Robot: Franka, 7 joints.
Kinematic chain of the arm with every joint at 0, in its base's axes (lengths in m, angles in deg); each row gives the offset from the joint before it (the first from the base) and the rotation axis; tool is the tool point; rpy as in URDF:
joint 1: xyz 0 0 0.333 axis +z
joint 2: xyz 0 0 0 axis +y
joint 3: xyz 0 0 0.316 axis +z
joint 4: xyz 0.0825 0 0 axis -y
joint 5: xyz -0.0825 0 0.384 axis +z
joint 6: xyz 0 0 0 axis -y
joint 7: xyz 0.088 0 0 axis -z
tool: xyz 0 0 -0.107 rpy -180 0 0
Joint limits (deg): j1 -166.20..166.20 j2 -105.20..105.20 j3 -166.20..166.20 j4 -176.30..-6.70 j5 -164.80..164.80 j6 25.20..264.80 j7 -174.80..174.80
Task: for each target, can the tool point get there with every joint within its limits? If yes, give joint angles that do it. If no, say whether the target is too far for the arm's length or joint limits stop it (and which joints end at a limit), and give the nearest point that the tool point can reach.
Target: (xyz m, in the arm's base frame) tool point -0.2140 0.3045 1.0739
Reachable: yes | joints 102.68 7.16 38.53 -26.55 -38.43 109.75 -5.83
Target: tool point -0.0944 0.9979 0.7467
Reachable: no: too far | nearest point -0.0747 0.7895 0.6603 | short by 0.226 m
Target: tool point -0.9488 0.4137 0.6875
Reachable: no: too far | nearest point -0.7440 0.3244 0.6110 | short by 0.236 m
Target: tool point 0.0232 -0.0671 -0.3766
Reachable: no: joint limits stop it (at a limit: joint 2) | nearest point 0.0298 -0.0861 -0.3248 | short by 0.056 m
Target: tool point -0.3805 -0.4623 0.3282
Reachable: yes | joints -77.91 64.23 -76.82 -81.77 23.82 61.46 81.38
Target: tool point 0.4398 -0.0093 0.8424
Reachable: yes | joints 57.90 -5.42 -63.74 -61.77 34.98 62.34 -89.61
